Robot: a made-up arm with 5 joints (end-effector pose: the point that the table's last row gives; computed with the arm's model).
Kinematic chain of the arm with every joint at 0, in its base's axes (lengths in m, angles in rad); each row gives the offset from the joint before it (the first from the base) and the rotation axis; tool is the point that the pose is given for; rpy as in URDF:
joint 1: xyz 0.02 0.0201 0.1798 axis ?
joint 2: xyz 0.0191 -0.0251 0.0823 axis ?
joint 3: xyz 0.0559 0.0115 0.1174 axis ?
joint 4: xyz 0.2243 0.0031 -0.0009 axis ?
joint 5: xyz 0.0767 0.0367 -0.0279 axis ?
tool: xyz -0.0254 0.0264 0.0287 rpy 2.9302 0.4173 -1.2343
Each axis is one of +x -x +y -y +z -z.
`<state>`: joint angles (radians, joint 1 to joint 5).
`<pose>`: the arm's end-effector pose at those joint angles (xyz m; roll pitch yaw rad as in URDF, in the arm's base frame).
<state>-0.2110 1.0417 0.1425 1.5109 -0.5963</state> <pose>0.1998 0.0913 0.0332 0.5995 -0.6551 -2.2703</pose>
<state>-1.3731 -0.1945 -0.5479 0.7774 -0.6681</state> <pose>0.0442 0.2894 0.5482 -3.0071 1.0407 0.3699</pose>
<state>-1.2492 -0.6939 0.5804 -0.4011 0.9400</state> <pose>0.0439 0.2973 0.4098 -3.0716 -0.5789 -0.2769</pose>
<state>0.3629 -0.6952 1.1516 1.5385 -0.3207</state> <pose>0.1973 -0.0021 0.2385 0.9156 0.0049 -2.7414</pose>
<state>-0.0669 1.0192 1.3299 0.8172 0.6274</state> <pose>-0.0447 0.0803 0.1383 -0.4335 0.1718 -1.8199</pose>
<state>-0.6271 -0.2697 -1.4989 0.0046 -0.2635</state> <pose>-0.0204 0.0454 0.6593 -1.7613 -0.4274 -0.2993</pose>
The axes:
joint 1: -z
joint 2: +y
joint 3: +y
joint 4: +y
joint 5: -x

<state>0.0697 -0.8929 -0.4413 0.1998 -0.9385</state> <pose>0.0497 0.0367 0.6480 -2.0049 0.1222 -0.2552</pose>
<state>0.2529 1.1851 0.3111 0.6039 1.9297</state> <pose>0.1130 0.0413 0.0181 1.1584 0.8336 -0.3668</pose>
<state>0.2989 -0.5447 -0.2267 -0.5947 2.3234</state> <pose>0.2611 -0.0237 0.5839 -1.8515 -0.5005 2.5010</pose>
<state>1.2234 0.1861 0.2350 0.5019 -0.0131</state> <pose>0.1821 -0.2743 0.2344 1.8918 0.5145 -2.9674</pose>
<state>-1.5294 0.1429 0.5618 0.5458 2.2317</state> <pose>-0.0037 0.2359 0.1548 1.1492 -0.0063 1.7407</pose>
